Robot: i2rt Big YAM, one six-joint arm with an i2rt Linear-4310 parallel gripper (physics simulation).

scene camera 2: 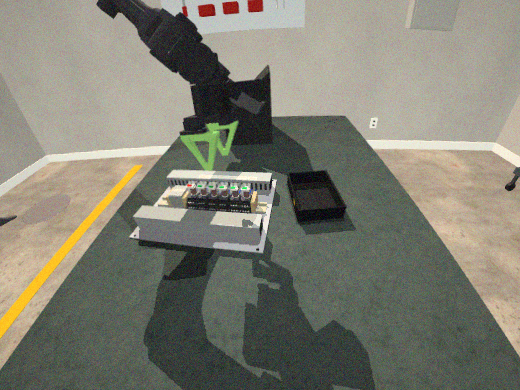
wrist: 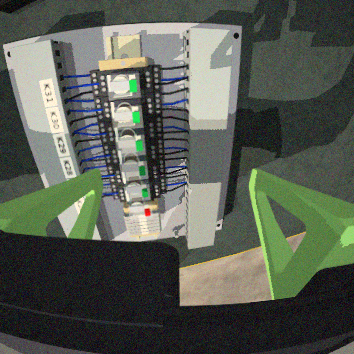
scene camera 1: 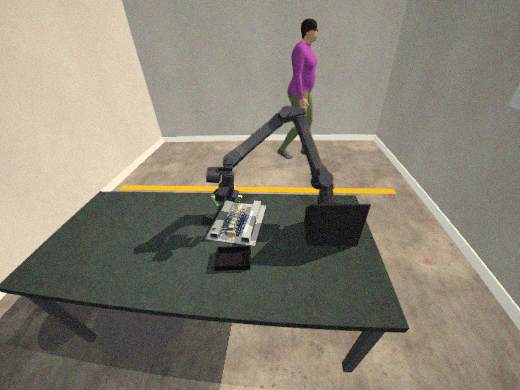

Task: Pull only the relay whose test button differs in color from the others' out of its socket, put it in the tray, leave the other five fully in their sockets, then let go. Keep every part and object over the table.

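Places are measured from the arm's base along level axes (x left, y back, z up), in metres.
Pixels of known places: gripper, fingertip midpoint: point(scene camera 2: 217, 162) point(wrist: 175, 176) point(scene camera 1: 226, 207); arm's base at its link origin: point(scene camera 1: 326, 206).
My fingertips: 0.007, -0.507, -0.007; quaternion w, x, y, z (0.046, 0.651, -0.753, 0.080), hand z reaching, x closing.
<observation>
Ahead of a thing's pixels: the offset from my fingertips to its middle, as dx, dy, dz.
The relay with the red test button @[-0.089, +0.042, -0.100] point(scene camera 2: 190, 189) point(wrist: 147, 212) sits at one end of the relay row, beside a pale end block. The other relays @[-0.007, +0.031, -0.100] point(scene camera 2: 222, 191) point(wrist: 131, 142) have green buttons and stand upright in their black sockets. The row is on a grey panel @[-0.052, +0.037, -0.142] point(scene camera 2: 200, 244) point(wrist: 165, 32) between two ducts. My gripper point(scene camera 2: 218, 160) point(wrist: 175, 176) is open and empty. It hangs above the panel's red-button half; in the wrist view the row lies left of the midpoint between the green fingers. The black tray @[+0.215, +0.057, -0.130] point(scene camera 1: 232, 268) point(scene camera 2: 322, 215) stands beside the panel.
The two grey ducts @[-0.063, -0.047, -0.124] point(scene camera 2: 197, 222) point(wrist: 209, 80) stand higher than the panel on both sides of the row, with blue and black wires running to the sockets. A black upright board point(scene camera 1: 335, 225) stands by the arm's base. A person point(scene camera 1: 302, 75) is beyond the table.
</observation>
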